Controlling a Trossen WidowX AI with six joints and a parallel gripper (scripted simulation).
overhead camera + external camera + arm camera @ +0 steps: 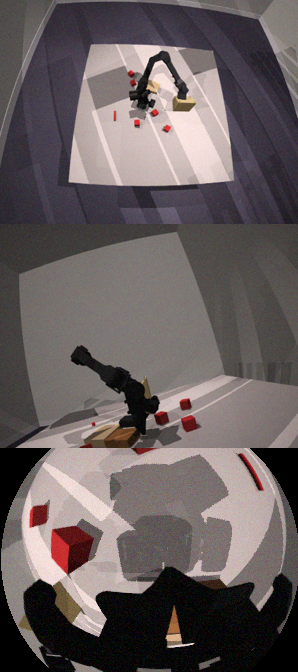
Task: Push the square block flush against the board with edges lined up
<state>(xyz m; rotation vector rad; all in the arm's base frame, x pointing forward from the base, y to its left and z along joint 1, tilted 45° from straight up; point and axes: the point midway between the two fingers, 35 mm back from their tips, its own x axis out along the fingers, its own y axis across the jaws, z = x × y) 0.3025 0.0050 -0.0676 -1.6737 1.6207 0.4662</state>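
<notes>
My gripper tip is now 8 cm to the left of the square block, 2 cm short of it and 1 cm below it. Also, from my gripper tip: thin red stick (21 cm ahead, 14 cm to the left); pale tan board (17 cm to the right, 4 cm behind, 1 cm above).
</notes>
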